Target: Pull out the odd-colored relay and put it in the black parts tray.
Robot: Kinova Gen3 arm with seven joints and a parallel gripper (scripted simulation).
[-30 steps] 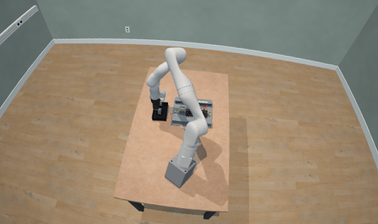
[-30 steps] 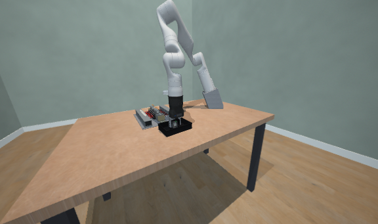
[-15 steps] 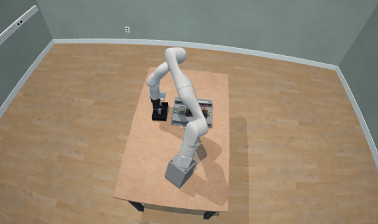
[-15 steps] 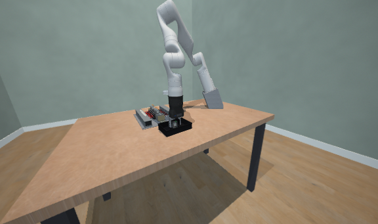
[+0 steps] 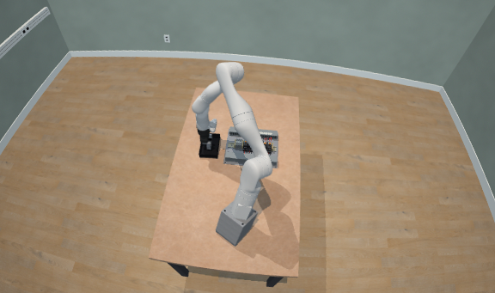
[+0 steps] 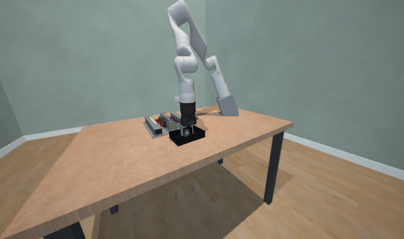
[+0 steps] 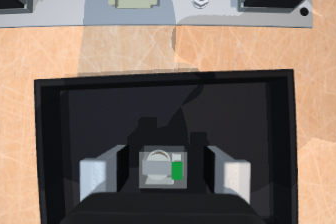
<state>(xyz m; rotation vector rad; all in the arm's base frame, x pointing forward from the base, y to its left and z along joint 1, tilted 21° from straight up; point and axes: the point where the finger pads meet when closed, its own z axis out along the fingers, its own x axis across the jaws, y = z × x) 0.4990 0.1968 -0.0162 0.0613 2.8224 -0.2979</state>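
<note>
Now: hand 20 mm above the black parts tray. The rest, counted from my hand: relay panel (260 mm to the right, 10 mm below, 10 mm ahead).
</note>
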